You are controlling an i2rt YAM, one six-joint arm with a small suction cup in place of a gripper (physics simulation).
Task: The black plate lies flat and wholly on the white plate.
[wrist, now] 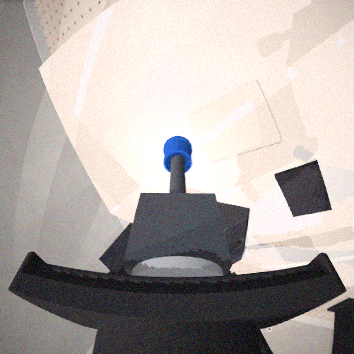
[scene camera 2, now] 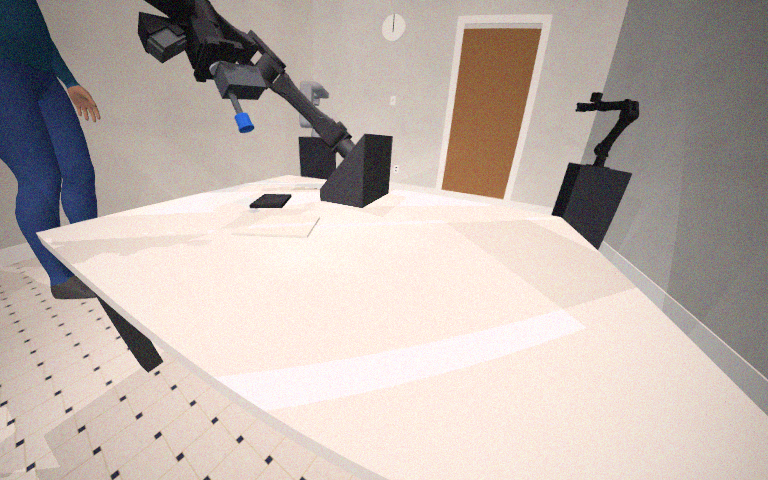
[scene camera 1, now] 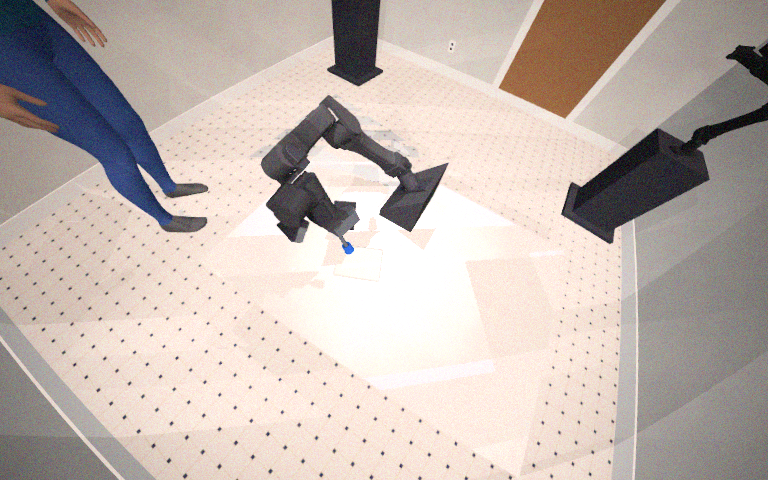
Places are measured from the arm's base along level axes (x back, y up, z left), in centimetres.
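Where they show: hand at its tool point: (wrist: 177,148) (scene camera 2: 246,129) (scene camera 1: 349,250); arm's base at its link origin: (scene camera 2: 357,160) (scene camera 1: 413,187).
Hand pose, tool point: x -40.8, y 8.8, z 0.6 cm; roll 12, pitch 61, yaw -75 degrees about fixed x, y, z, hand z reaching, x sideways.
Each offset is from my tool point to the top centre of the thing. Level surfaces: height alone.
The black plate {dx +18.7, dy -20.9, dz -19.4 cm} (scene camera 2: 270,200) (wrist: 304,189) lies flat on the table, beside the white plate and apart from it, on its far side in scene camera 2. In scene camera 1 it is mostly hidden behind the arm's head. The larger, thin white plate {dx +5.6, dy -21.3, dz -0.6 cm} (scene camera 1: 360,267) (scene camera 2: 277,227) (wrist: 235,122) lies flat on the pale table and is hard to tell from it. My gripper, a blue suction cup (scene camera 1: 348,248) (scene camera 2: 244,122) (wrist: 177,150), is open and holds nothing. It hangs high above the table, touching neither plate.
The arm's dark wedge-shaped base (scene camera 1: 416,198) (scene camera 2: 376,169) stands on the table {dy -21.9 cm} (scene camera 2: 396,283) close to the plates. A person (scene camera 1: 113,124) (scene camera 2: 33,124) stands past the table's left edge. Another arm on a dark pedestal (scene camera 1: 634,186) (scene camera 2: 589,203) stands off to the right.
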